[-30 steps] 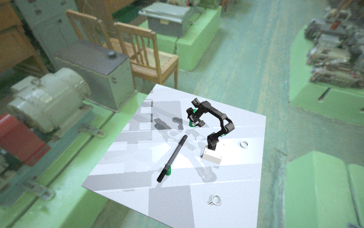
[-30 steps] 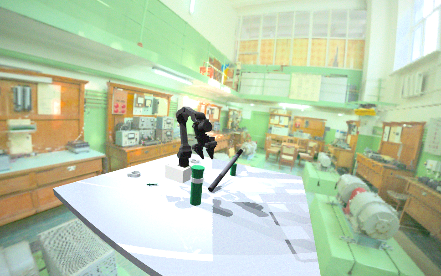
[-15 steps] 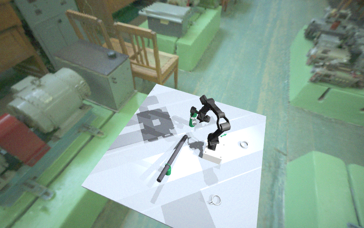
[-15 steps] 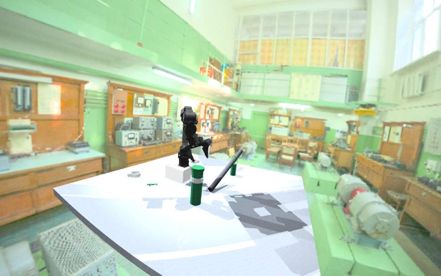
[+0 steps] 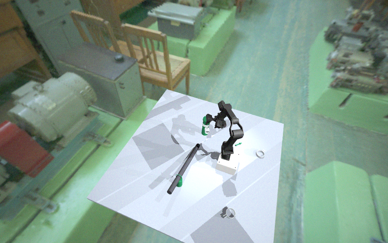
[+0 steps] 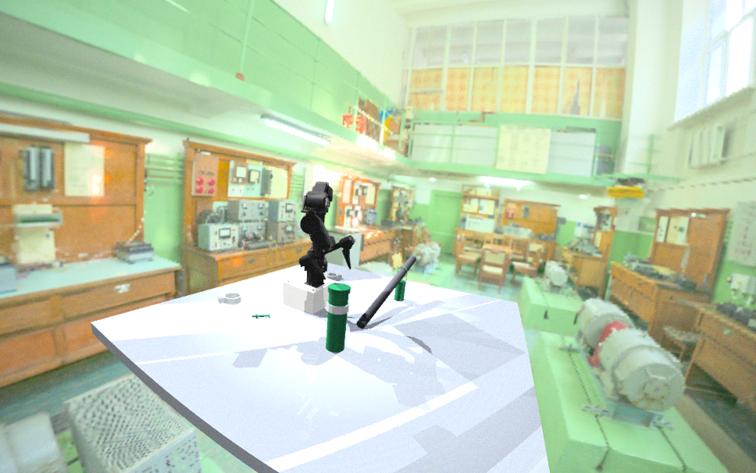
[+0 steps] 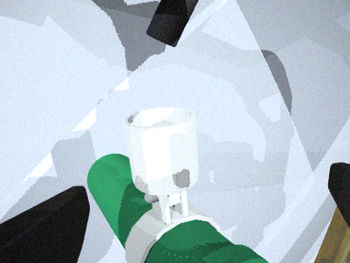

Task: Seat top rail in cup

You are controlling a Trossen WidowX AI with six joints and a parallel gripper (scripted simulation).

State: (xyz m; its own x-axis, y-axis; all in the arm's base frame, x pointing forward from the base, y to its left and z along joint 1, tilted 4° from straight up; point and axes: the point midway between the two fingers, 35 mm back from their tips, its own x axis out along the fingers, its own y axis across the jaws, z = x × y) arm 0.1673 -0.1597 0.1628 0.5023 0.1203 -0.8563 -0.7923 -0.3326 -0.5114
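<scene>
The grey rail-end cup is 70 mm below my gripper tip, 20 mm to the right of it and 20 mm ahead of it. From my gripper tip the other things lie so: small green bolt (270 mm behind, 210 mm below, 50 mm to the right); then green loop cap (460 mm to the left, 110 mm below, 100 mm ahead).
</scene>
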